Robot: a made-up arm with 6 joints. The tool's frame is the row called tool. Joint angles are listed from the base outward.
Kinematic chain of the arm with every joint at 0, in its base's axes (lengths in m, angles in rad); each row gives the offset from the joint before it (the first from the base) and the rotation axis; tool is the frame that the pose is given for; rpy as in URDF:
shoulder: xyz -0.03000 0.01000 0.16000 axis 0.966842 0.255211 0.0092
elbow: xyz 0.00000 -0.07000 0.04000 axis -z
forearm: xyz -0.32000 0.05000 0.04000 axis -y
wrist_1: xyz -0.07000 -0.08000 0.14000 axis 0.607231 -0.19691 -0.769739
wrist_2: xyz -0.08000 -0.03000 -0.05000 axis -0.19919 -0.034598 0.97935
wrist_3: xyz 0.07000 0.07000 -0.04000 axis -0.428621 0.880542 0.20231
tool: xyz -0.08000 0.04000 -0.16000 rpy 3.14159 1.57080 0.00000
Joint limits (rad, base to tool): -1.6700..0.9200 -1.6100..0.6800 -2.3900..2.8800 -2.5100..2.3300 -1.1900..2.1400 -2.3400..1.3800
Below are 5 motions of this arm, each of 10 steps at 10 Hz.
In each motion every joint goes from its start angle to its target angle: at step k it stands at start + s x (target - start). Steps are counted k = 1, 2, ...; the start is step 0. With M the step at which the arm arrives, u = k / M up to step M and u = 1 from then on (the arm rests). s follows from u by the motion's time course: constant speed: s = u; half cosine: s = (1 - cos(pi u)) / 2; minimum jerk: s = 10 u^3 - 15 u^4 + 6 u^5.
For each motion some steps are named. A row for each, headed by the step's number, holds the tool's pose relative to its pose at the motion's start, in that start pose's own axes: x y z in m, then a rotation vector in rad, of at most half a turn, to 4 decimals.
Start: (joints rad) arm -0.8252 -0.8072 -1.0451 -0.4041 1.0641 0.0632
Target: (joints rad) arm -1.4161 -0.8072 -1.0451 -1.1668 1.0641 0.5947
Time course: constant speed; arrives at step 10
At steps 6, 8, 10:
6: -0.2134 0.0196 0.1157 -0.4051 -0.6336 -0.0203
8: -0.2920 0.0470 0.1241 -0.5776 -0.8011 -0.0346
10: -0.3660 0.0837 0.1169 -0.7675 -0.9398 -0.0492

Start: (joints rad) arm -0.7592 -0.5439 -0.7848 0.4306 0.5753 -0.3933
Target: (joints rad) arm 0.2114 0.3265 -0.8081 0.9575 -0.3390 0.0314
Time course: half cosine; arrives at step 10
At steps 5, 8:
5: -0.0559 -0.1335 -0.1581 0.8314 -0.0909 -0.5978
8: -0.1933 -0.1252 -0.2675 1.3858 -0.6380 -1.1575

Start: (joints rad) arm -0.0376 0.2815 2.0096 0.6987 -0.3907 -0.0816
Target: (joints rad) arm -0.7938 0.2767 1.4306 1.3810 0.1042 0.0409
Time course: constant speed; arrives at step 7
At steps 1, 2, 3, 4, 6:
1: -0.0194 -0.0108 0.0267 -0.0458 -0.0928 -0.0311
2: -0.0405 -0.0185 0.0518 -0.0938 -0.1803 -0.0567
3: -0.0625 -0.0234 0.0752 -0.1439 -0.2621 -0.0769
4: -0.0849 -0.0255 0.0967 -0.1959 -0.3378 -0.0917
6: -0.1286 -0.0219 0.1344 -0.3064 -0.4693 -0.1066

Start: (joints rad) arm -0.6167 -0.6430 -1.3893 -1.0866 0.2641 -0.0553
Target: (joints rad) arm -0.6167 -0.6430 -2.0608 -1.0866 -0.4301 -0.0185
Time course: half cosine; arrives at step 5
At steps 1, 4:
1: -0.0106 -0.0009 0.0002 0.0270 -0.0251 -0.0559
4: -0.0934 0.0179 -0.0106 0.2421 -0.3667 -0.4575

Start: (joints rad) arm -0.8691 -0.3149 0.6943 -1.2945 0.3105 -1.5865
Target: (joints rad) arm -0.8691 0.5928 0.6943 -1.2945 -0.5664 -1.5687
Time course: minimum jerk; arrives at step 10
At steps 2, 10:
2: 0.0201 0.0007 -0.0216 0.0386 0.0103 0.0796
10: 0.2103 0.2013 -0.2557 0.3678 0.0751 1.4791

